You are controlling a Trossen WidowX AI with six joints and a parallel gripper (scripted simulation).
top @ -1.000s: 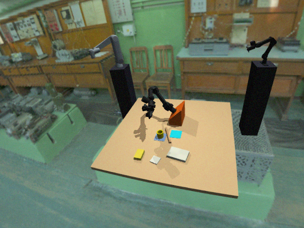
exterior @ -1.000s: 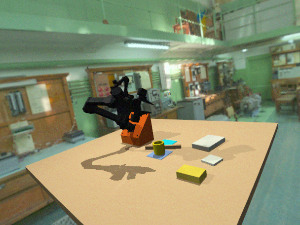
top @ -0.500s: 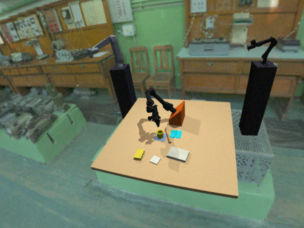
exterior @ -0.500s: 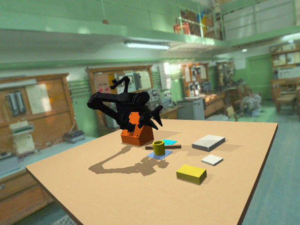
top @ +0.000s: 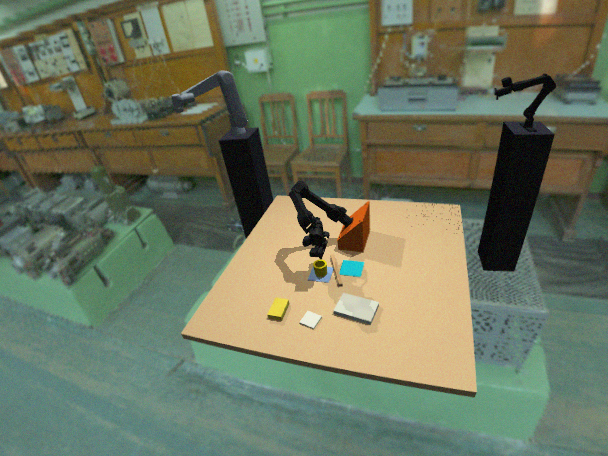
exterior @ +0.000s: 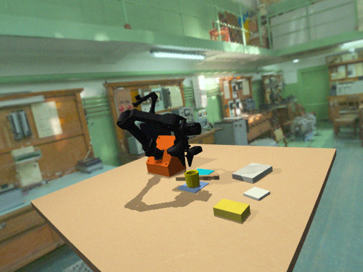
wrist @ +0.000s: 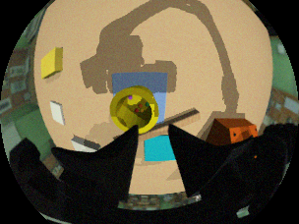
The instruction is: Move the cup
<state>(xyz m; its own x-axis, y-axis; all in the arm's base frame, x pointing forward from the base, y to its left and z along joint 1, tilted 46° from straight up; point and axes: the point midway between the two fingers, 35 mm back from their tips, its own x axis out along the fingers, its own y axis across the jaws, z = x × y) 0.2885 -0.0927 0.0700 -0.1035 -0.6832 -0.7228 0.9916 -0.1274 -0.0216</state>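
The cup is 6 cm below my gripper tip, 2 cm ahead of it and 1 cm to the right of it. From my gripper tip the other things lie so: white tile (34 cm ahead, 9 cm below); cyan pad (15 cm to the left, 11 cm below, 3 cm behind); wooden stick (10 cm below, 7 cm to the left).
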